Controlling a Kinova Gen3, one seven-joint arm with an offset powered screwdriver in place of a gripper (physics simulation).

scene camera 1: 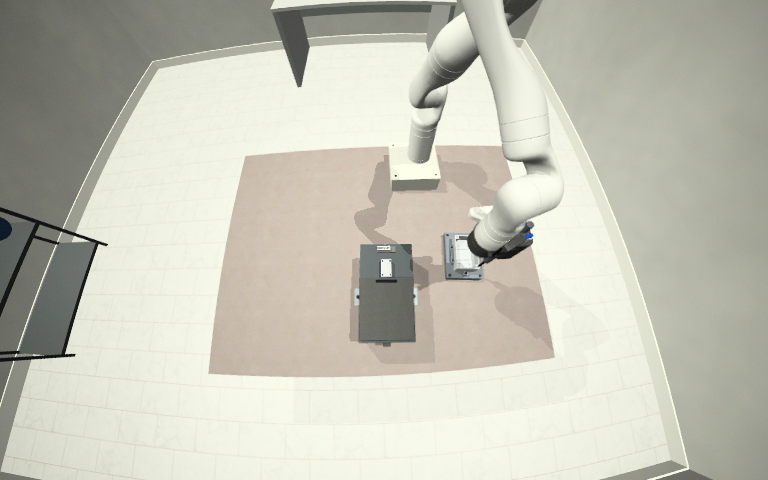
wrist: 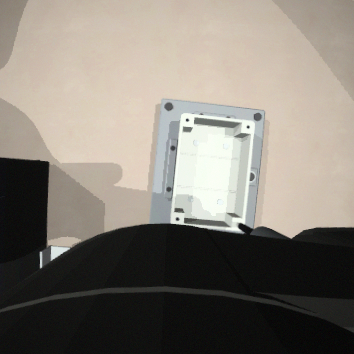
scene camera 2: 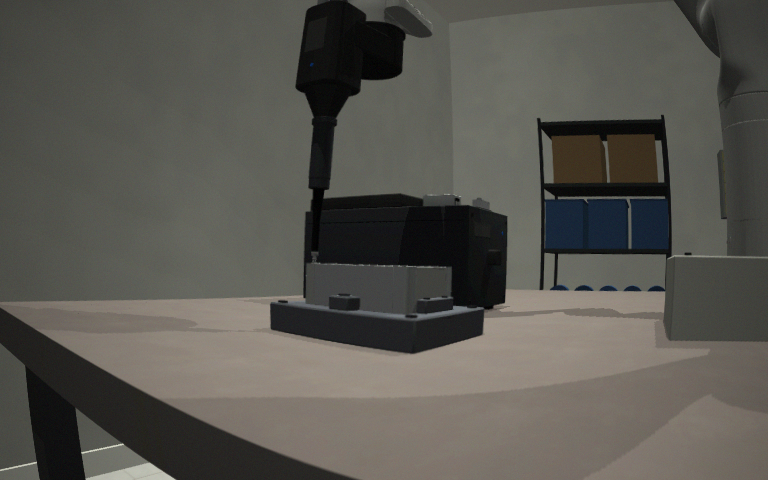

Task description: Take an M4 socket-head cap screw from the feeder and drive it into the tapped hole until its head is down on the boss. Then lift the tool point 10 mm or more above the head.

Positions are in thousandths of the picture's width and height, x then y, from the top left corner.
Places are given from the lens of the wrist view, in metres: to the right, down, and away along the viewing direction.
grey fixture plate (wrist: 476, 352): -0.01, -0.06, 0.32
